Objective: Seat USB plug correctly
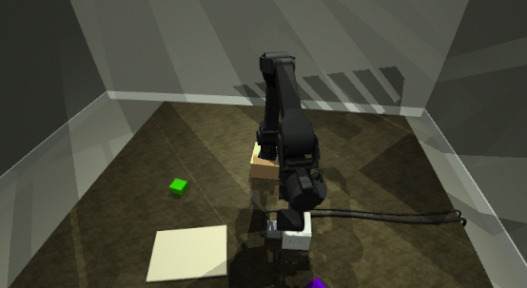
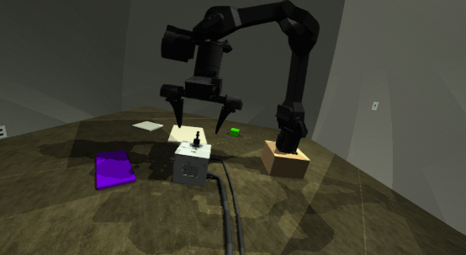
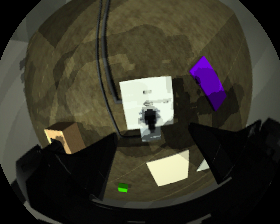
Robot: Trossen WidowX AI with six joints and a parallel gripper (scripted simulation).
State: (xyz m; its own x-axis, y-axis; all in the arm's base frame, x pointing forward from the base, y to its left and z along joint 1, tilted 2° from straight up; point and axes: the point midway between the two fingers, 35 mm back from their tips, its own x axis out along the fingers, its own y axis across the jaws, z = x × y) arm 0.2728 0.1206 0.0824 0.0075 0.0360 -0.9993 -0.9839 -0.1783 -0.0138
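My gripper tip is 2 cm above the dark USB plug. The rest, counted from my gripper tip: purple flat block: 18 cm ahead, 8 cm to the left, 11 cm below; cream sheet: 12 cm ahead, 26 cm to the right, 11 cm below; small green cube: 9 cm behind, 40 cm to the right, 10 cm below.
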